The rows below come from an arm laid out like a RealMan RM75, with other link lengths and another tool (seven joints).
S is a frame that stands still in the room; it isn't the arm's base.
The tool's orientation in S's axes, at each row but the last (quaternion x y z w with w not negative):
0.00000, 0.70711, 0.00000, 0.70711
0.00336, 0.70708, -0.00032, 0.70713
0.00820, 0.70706, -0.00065, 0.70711
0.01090, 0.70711, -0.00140, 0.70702
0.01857, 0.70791, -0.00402, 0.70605
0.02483, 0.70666, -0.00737, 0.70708
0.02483, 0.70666, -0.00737, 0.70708
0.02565, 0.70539, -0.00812, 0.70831
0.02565, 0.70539, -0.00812, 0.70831
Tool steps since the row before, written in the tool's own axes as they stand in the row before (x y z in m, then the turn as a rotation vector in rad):
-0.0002, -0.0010, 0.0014, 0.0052, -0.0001, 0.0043
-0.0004, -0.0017, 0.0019, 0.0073, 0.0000, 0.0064
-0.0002, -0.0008, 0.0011, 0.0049, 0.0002, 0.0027
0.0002, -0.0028, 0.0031, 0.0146, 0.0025, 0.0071
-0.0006, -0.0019, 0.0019, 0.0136, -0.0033, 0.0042
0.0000, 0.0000, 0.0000, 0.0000, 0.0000, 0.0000
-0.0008, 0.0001, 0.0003, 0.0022, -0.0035, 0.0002
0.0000, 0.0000, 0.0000, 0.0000, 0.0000, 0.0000
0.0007, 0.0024, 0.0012, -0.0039, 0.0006, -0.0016
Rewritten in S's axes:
0.0014, -0.0010, 0.0002, 0.0043, -0.0001, -0.0052
0.0019, -0.0017, 0.0004, 0.0064, 0.0000, -0.0073
0.0011, -0.0008, 0.0002, 0.0027, 0.0002, -0.0049
0.0031, -0.0029, -0.0002, 0.0071, 0.0026, -0.0146
0.0018, -0.0020, 0.0006, 0.0041, -0.0032, -0.0137
0.0000, 0.0000, 0.0000, 0.0000, 0.0000, 0.0000
0.0003, 0.0001, 0.0008, 0.0000, -0.0035, -0.0023
0.0000, 0.0000, 0.0000, 0.0000, 0.0000, 0.0000
0.0013, 0.0024, -0.0006, -0.0016, 0.0006, 0.0039

